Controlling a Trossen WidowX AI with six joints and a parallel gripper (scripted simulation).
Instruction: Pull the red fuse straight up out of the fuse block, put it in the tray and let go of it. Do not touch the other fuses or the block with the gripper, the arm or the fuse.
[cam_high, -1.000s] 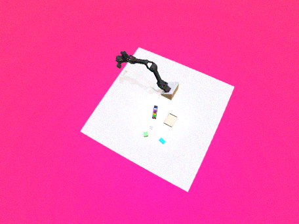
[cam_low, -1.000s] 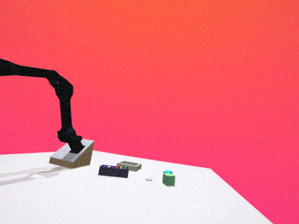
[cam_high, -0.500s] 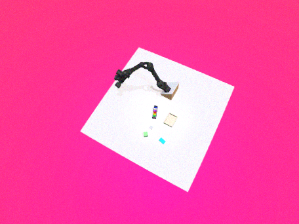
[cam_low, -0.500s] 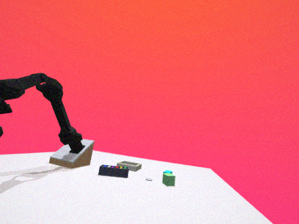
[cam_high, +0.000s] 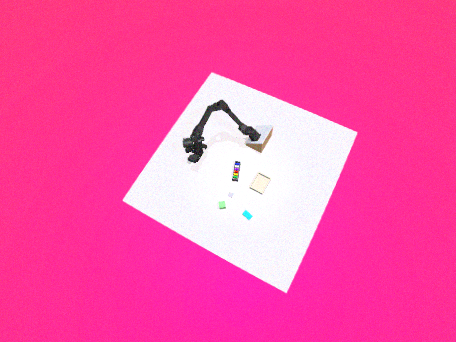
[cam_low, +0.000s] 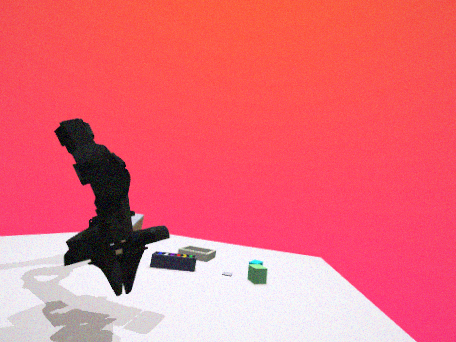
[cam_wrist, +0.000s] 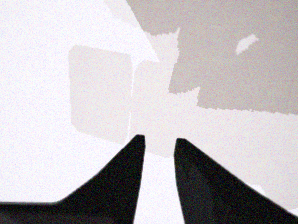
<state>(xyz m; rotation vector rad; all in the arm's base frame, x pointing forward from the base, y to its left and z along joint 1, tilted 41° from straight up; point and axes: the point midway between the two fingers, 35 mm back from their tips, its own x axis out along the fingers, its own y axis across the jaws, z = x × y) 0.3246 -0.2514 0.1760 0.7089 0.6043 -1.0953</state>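
Right now the red fuse is 60 mm behind my gripper tip, 290 mm to the left of it and 10 mm below it. Also, from my gripper tip: purple fuse: 70 mm behind, 280 mm to the left, 10 mm below; white fuse: 90 mm behind, 280 mm to the left, 10 mm below; blue fuse: 110 mm behind, 270 mm to the left, 10 mm below.
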